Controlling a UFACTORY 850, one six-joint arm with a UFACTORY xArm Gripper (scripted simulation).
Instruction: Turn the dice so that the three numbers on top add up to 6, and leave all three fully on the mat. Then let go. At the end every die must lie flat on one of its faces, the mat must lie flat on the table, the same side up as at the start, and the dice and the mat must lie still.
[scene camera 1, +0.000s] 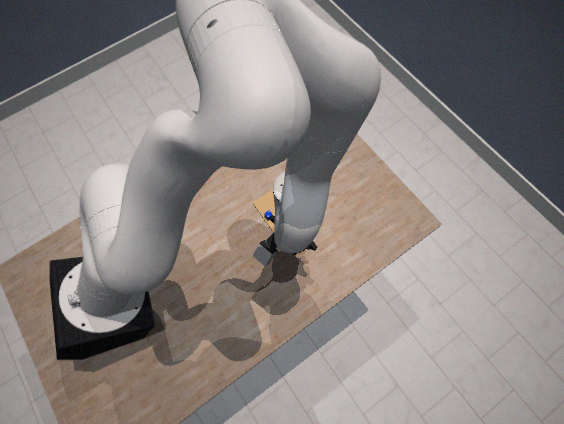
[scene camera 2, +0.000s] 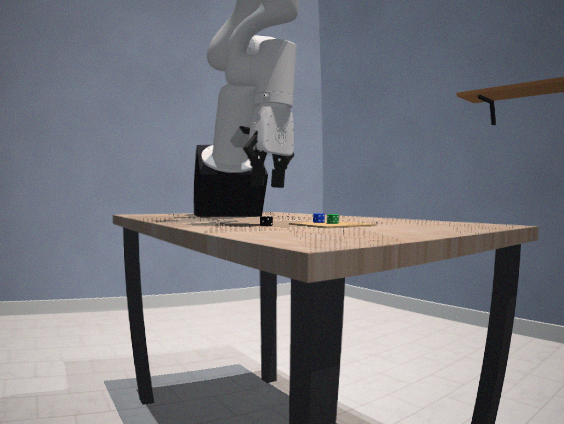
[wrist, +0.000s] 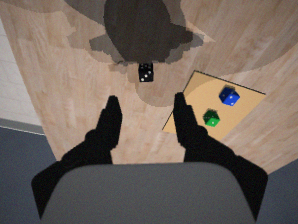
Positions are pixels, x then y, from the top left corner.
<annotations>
The gripper (wrist: 146, 104): 14 cm from the lens. A mat (wrist: 202, 91): 24 cm from the lens.
</annotations>
